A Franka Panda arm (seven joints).
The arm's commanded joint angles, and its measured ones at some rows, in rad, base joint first. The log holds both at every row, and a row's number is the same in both.
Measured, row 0:
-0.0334, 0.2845, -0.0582, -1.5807, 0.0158, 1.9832, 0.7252
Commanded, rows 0 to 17:
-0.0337, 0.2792, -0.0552, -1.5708, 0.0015, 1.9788, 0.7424
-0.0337, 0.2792, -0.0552, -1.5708, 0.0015, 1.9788, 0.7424
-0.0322, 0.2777, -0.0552, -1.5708, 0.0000, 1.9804, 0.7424
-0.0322, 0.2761, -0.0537, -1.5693, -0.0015, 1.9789, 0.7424
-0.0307, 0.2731, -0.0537, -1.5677, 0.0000, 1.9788, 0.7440
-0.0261, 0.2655, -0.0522, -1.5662, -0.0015, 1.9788, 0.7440
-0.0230, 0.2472, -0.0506, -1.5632, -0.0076, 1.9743, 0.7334
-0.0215, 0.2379, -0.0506, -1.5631, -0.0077, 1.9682, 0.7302
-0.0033, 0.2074, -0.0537, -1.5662, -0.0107, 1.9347, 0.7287
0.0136, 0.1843, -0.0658, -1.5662, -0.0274, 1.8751, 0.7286
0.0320, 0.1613, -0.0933, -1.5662, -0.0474, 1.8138, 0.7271
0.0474, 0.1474, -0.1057, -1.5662, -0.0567, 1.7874, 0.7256
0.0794, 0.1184, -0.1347, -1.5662, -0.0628, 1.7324, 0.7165
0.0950, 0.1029, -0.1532, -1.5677, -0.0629, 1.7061, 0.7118
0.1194, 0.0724, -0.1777, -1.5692, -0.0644, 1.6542, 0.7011
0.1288, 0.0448, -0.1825, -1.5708, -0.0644, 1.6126, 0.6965
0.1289, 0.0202, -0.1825, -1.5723, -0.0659, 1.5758, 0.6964
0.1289, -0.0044, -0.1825, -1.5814, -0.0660, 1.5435, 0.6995
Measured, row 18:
0.1018, 0.0748, -0.1601, -1.5543, -0.0483, 1.6362, 0.7108
